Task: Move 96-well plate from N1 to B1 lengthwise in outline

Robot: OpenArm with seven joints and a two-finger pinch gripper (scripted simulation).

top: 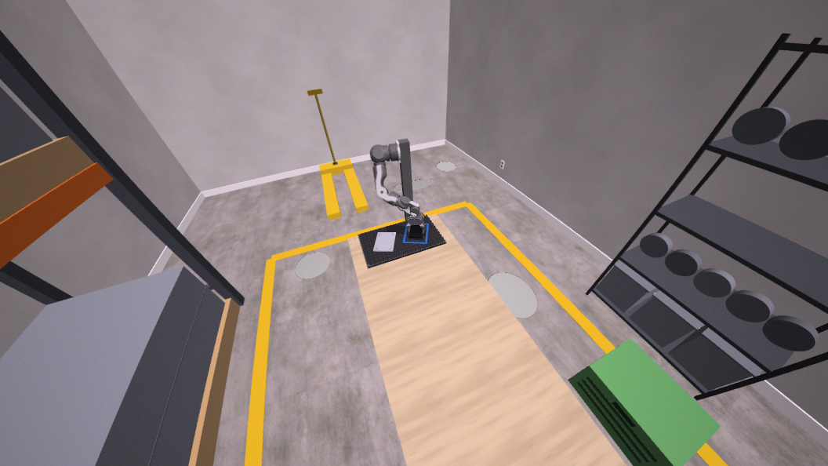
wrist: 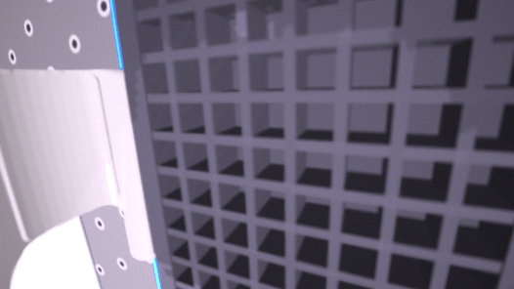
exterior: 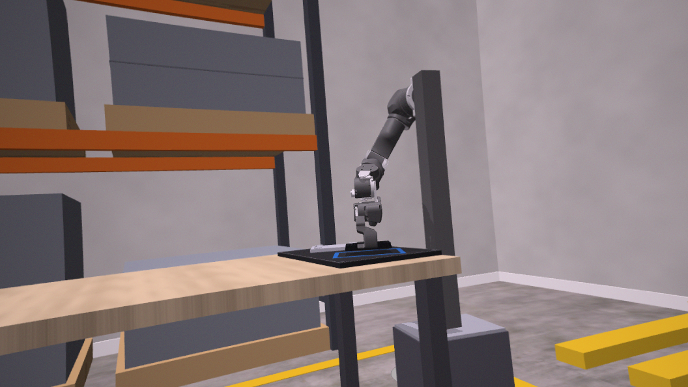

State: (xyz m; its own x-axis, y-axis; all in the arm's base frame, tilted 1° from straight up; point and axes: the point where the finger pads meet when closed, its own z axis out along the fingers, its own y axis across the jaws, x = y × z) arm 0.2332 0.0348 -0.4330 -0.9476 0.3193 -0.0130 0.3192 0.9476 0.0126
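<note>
The 96-well plate lies right at my hand. The rest, counted from my hand: plate nest N1 (210 mm to the right, 30 mm ahead, 20 mm below).
</note>
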